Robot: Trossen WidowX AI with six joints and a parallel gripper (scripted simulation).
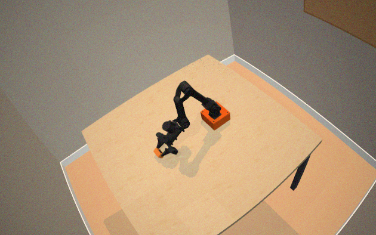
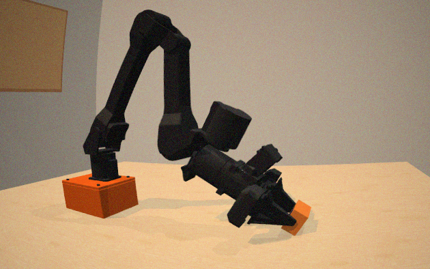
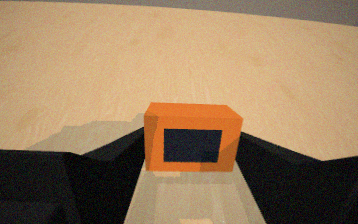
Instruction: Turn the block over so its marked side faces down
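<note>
Now: the block 1 cm behind my gripper tip.
</note>
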